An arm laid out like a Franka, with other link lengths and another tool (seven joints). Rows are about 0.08 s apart.
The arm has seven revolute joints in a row. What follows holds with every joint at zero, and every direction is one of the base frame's.
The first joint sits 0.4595 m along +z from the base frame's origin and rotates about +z.
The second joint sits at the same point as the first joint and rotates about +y.
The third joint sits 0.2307 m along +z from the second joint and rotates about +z.
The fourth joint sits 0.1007 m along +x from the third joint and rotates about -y.
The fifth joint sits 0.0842 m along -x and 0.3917 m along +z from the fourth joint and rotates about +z.
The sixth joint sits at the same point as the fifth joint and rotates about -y.
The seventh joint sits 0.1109 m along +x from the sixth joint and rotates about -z.
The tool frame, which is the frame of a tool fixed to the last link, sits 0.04 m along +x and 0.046 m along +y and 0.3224 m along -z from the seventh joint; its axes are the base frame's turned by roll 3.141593, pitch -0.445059 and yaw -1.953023 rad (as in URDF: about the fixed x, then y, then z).
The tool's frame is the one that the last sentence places.
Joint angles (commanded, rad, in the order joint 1, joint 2, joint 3, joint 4, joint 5, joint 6, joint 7), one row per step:
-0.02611, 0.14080, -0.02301, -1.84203, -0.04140, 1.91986, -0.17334
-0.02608, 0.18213, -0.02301, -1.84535, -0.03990, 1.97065, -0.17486
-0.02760, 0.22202, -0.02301, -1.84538, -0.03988, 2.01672, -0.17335
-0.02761, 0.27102, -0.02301, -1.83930, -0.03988, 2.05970, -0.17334
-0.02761, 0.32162, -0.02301, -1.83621, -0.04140, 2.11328, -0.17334
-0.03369, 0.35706, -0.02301, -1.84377, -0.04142, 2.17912, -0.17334
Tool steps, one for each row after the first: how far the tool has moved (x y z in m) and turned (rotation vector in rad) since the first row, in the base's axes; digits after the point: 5 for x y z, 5 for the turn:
0.00671, 0.00045, -0.02228, 0.00108, -0.00610, 0.00296
0.01278, -0.00059, -0.04274, 0.00065, -0.01226, 0.00178
0.01730, -0.00058, -0.06668, 0.00041, -0.01228, 0.00352
0.02228, -0.00079, -0.09211, -0.00111, -0.01823, 0.00656
0.02959, -0.00465, -0.11108, -0.00164, -0.04101, 0.00317

